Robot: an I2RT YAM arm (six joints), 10 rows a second.
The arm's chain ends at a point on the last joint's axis. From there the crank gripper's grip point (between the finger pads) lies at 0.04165 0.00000 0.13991 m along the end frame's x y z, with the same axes.
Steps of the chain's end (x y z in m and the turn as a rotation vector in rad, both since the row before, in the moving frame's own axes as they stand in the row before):
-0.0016, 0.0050, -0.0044, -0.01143, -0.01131, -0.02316
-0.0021, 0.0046, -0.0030, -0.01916, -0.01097, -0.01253
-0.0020, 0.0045, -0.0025, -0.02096, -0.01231, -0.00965
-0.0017, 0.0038, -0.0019, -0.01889, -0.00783, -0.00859
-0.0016, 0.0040, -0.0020, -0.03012, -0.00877, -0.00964
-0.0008, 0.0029, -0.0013, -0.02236, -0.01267, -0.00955
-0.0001, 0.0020, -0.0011, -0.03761, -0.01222, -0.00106
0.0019, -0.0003, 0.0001, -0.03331, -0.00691, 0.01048
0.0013, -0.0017, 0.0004, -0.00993, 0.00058, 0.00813
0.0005, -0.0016, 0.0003, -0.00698, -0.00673, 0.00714
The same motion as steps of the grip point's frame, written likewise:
-0.0032, 0.0057, -0.0039, -0.01143, -0.01131, -0.02316
-0.0036, 0.0068, -0.0026, -0.01916, -0.01097, -0.01253
-0.0037, 0.0070, -0.0020, -0.02096, -0.01231, -0.00965
-0.0028, 0.0061, -0.0016, -0.01889, -0.00783, -0.00859
-0.0028, 0.0078, -0.0017, -0.03012, -0.00877, -0.00964
-0.0026, 0.0056, -0.0008, -0.02236, -0.01267, -0.00955
-0.0018, 0.0072, -0.0007, -0.03761, -0.01222, -0.00106
0.0009, 0.0048, 0.0003, -0.03331, -0.00691, 0.01048
0.0014, 0.0000, 0.0004, -0.00993, 0.00058, 0.00813
-0.0004, -0.0003, 0.0006, -0.00698, -0.00673, 0.00714

